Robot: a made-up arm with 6 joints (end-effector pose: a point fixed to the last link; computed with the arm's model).
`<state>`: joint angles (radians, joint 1 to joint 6).
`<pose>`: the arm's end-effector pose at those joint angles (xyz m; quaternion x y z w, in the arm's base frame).
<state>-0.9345 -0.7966 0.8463 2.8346 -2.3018 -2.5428</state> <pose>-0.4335 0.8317 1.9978 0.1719 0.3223 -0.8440 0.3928</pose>
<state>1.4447 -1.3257 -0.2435 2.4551 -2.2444 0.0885</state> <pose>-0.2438 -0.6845 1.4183 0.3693 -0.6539 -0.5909 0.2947</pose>
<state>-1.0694 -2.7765 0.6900 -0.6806 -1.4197 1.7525</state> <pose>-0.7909 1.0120 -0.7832 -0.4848 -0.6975 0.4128 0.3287</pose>
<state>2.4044 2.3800 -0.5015 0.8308 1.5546 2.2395</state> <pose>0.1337 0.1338 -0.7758 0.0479 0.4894 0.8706 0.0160</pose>
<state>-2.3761 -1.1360 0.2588 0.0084 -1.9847 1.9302</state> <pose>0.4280 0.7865 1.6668 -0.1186 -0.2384 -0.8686 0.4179</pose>
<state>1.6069 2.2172 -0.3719 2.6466 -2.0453 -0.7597</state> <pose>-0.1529 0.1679 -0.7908 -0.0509 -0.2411 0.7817 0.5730</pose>
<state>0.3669 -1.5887 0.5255 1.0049 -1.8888 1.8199</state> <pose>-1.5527 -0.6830 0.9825 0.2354 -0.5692 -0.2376 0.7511</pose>
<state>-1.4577 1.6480 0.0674 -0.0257 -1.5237 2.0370</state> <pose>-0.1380 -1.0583 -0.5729 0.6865 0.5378 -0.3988 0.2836</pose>
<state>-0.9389 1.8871 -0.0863 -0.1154 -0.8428 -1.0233</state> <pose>0.2375 -0.6277 -0.7471 0.3273 -0.0549 0.8780 0.3451</pose>
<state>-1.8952 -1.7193 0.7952 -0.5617 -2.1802 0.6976</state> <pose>0.3323 1.7043 0.7693 -0.0119 -0.7309 -0.4595 0.5044</pose>
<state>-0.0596 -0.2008 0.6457 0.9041 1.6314 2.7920</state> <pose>0.1877 -0.1583 2.1216 0.6222 0.7280 -0.1991 0.2077</pose>
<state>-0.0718 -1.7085 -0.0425 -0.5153 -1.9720 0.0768</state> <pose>-1.1369 -0.0740 1.0614 0.7634 -0.1534 -0.3054 0.5482</pose>
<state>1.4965 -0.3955 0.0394 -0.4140 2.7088 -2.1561</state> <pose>0.1639 0.4162 1.6189 -0.0290 -0.6080 -0.5536 0.5683</pose>
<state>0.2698 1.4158 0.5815 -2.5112 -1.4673 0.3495</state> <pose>1.3952 0.5324 -0.1688 -0.5162 -0.6043 0.5095 0.3298</pose>
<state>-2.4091 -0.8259 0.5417 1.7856 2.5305 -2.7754</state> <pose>0.5587 0.5884 1.9617 0.4584 -0.3424 -0.7899 0.2207</pose>
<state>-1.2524 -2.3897 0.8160 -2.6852 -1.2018 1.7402</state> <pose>-0.3700 1.5801 -0.3485 -0.0753 0.0597 0.7506 0.6537</pose>
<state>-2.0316 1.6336 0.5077 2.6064 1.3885 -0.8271</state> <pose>-0.6093 -1.3625 -0.4276 0.7505 -0.0366 -0.5656 0.3399</pose>
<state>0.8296 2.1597 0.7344 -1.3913 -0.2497 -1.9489</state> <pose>0.5966 0.5838 -1.0795 0.0029 0.2604 0.7776 0.5723</pose>
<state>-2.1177 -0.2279 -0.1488 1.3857 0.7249 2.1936</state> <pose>-0.3789 -0.4076 1.6853 -0.6357 0.1771 -0.1229 0.7412</pose>
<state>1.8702 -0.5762 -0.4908 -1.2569 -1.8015 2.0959</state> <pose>-0.0040 0.3208 1.1548 0.1673 0.6911 0.6877 0.1469</pose>
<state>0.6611 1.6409 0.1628 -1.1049 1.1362 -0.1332</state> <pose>0.7847 0.5760 -0.5811 0.6762 -0.4104 -0.5697 0.2231</pose>
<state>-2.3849 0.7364 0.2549 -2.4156 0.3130 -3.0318</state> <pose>-0.9406 -0.9909 0.6467 0.0863 0.4917 0.8630 0.0780</pose>
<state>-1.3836 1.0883 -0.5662 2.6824 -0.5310 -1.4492</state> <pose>0.2743 -0.8599 0.0227 0.1656 -0.1603 -0.8223 0.5203</pose>
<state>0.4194 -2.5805 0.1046 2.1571 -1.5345 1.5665</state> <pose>-1.3572 -0.4442 -0.3179 0.2514 -0.6070 -0.7147 0.2398</pose>
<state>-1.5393 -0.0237 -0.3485 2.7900 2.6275 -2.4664</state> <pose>0.1313 -0.7781 1.2729 -0.4622 -0.4834 0.7417 0.0503</pose>
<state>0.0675 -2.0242 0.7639 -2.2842 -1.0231 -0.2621</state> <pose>-1.7253 -0.0130 0.3124 0.5179 0.4598 0.5077 0.5125</pose>
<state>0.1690 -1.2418 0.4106 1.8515 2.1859 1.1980</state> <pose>-1.2971 -0.1673 1.5746 0.5112 0.3214 -0.7860 0.1327</pose>
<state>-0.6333 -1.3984 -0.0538 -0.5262 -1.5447 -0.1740</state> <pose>-0.7921 0.3772 1.3493 0.7899 -0.3302 -0.4511 0.2521</pose>
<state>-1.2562 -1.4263 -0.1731 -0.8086 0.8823 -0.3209</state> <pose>-0.3410 0.6472 1.2818 -0.5671 0.5597 -0.5932 0.1155</pose>
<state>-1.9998 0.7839 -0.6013 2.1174 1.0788 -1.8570</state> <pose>-0.4151 -0.9520 0.3563 -0.6346 0.0983 0.6972 0.3187</pose>
